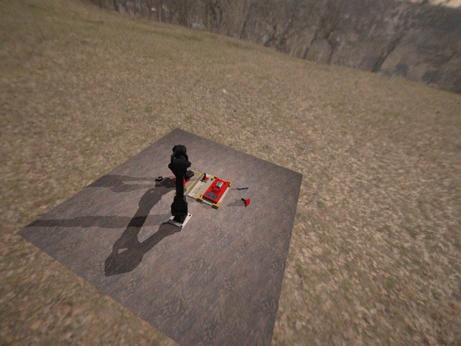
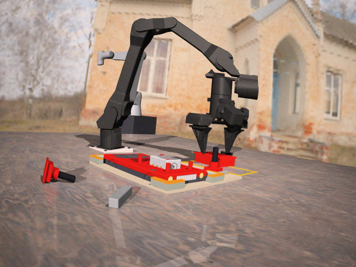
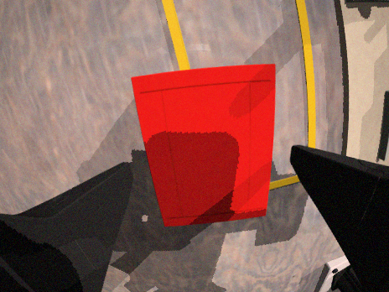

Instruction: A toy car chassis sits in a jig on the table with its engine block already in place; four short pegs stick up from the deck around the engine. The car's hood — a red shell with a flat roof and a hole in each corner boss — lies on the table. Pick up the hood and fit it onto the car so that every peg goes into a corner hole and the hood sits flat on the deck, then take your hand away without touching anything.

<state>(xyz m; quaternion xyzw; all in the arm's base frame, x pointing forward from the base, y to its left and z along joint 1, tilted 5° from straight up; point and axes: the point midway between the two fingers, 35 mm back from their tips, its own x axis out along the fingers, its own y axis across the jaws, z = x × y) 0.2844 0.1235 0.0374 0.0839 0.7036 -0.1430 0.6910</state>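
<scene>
The red hood lies 1 cm below my gripper tip. Round my gripper tip: tan jig: 24 cm to the right, 2 cm below; white engine block: 4 cm ahead, 27 cm to the right.
</scene>
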